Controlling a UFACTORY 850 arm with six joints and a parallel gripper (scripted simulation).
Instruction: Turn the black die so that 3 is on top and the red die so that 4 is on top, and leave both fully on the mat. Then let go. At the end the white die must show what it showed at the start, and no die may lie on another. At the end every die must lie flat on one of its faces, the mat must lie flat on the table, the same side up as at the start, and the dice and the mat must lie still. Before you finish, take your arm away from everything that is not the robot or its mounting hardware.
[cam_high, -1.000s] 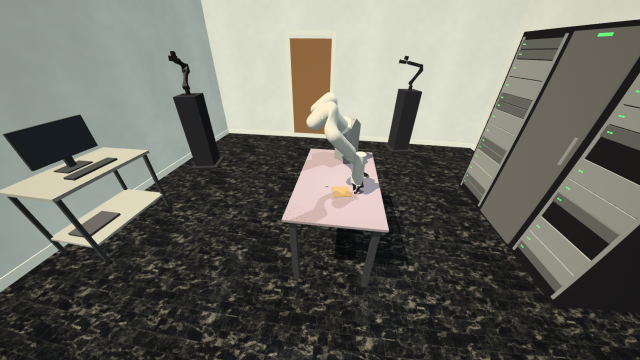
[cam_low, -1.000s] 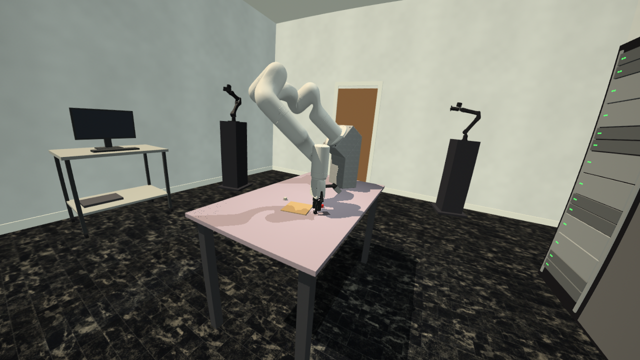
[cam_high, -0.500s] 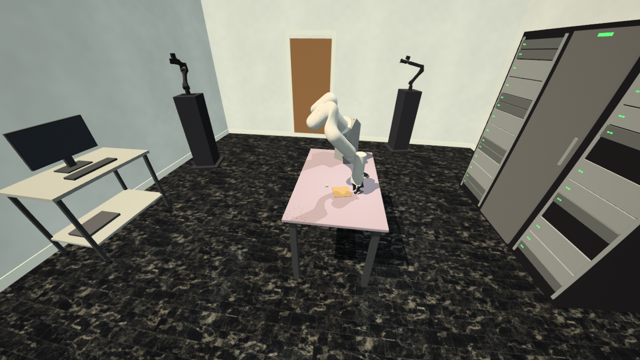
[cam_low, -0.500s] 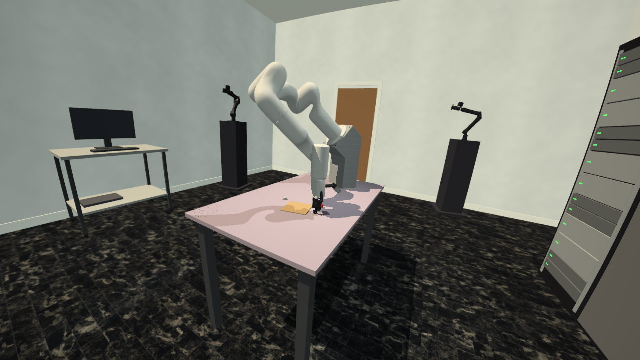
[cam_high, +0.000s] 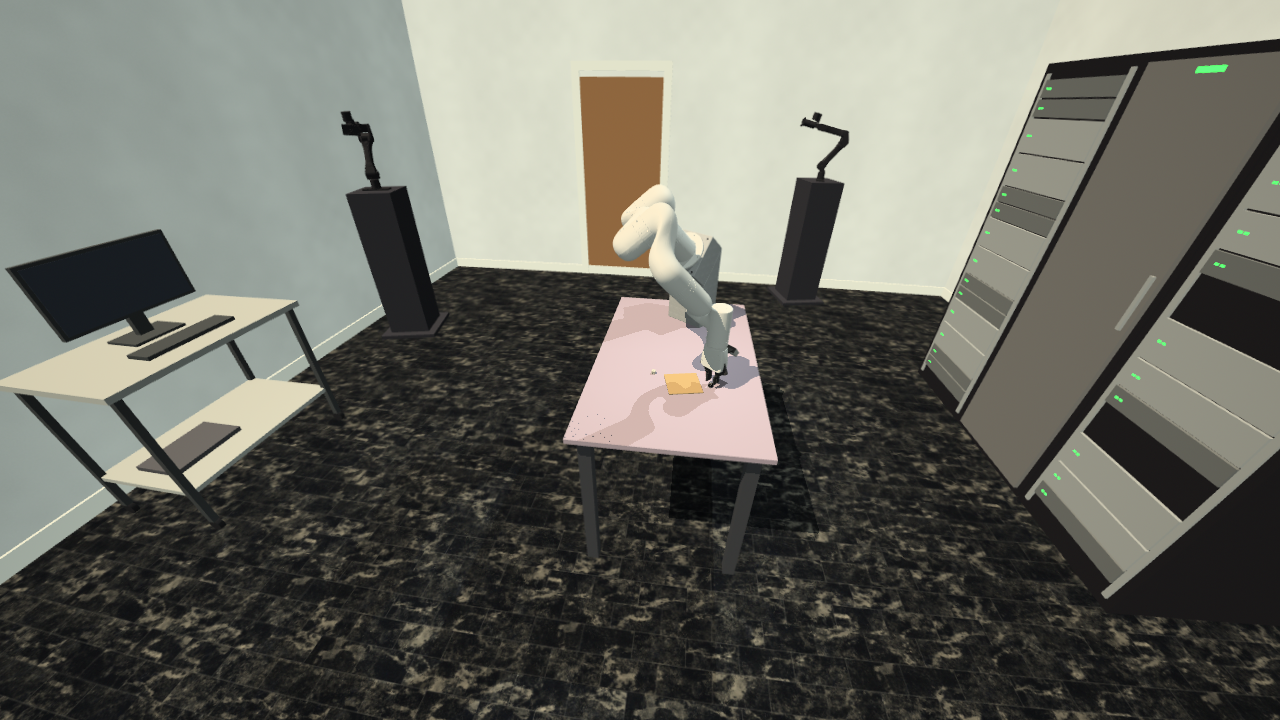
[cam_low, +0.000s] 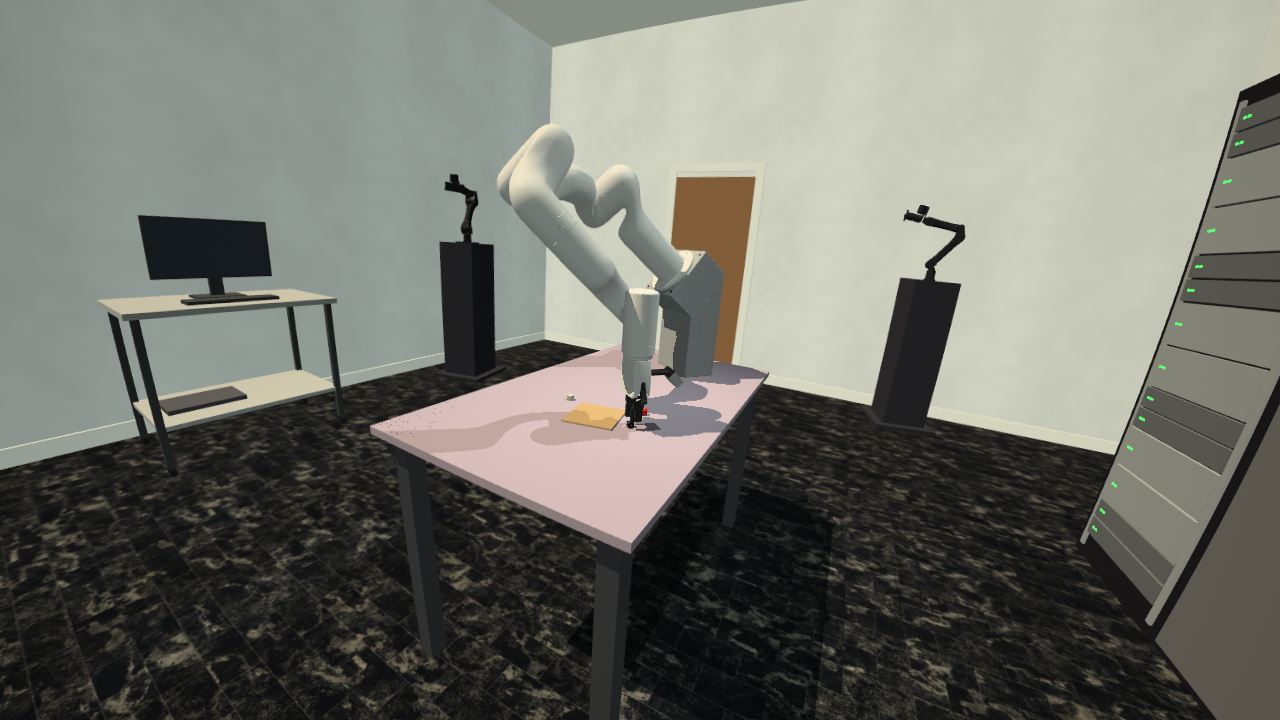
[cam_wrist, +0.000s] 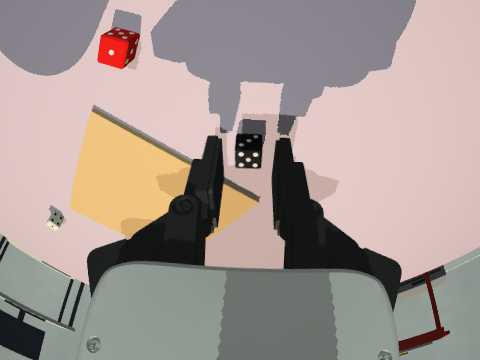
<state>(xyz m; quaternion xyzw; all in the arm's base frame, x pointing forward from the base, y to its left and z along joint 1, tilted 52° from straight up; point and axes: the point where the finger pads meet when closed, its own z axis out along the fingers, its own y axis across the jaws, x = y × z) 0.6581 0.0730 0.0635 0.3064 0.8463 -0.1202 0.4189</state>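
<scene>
The black die lies 1 cm to the right of my hand and 3 cm below it. From my hand the other things lie so: mat 3 cm behind, 11 cm to the right, 4 cm below; then red die 9 cm behind, 1 cm to the left, 3 cm below; then white die 11 cm behind, 23 cm to the right, 3 cm below.
</scene>
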